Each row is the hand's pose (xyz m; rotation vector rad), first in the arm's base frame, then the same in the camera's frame.
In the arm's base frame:
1: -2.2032 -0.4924 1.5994 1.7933 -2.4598 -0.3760
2: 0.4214 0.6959 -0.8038 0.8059 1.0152 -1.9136
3: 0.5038 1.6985 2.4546 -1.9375 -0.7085 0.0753
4: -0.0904 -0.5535 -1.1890 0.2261 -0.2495 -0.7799
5: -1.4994 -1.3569 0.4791 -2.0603 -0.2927 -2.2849
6: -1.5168 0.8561 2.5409 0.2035 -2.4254 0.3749
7: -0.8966 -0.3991 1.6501 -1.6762 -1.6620 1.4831
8: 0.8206 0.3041 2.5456 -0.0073 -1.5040 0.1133
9: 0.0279 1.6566 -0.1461 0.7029 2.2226 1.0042
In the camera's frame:
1: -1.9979 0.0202 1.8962 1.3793 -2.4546 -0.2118
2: 0.3187 0.0607 -1.0546 0.6414 0.7984 -2.2483
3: 1.1588 1.7191 1.8043 -2.1950 -0.4146 0.1984
4: -0.4640 -1.1049 -1.0404 -0.0907 -0.2152 -0.9498
5: -1.6686 -1.2004 0.9478 2.1245 0.3350 1.9461
6: -0.9289 1.3661 2.3672 -0.1082 -2.1968 0.5358
7: -0.7076 -0.1576 1.7484 -1.7337 -1.2375 1.7216
8: 1.2385 0.3448 2.2019 -0.3333 -1.3156 0.1330
9: 0.2236 1.2043 -0.6149 0.8958 2.3050 0.5885

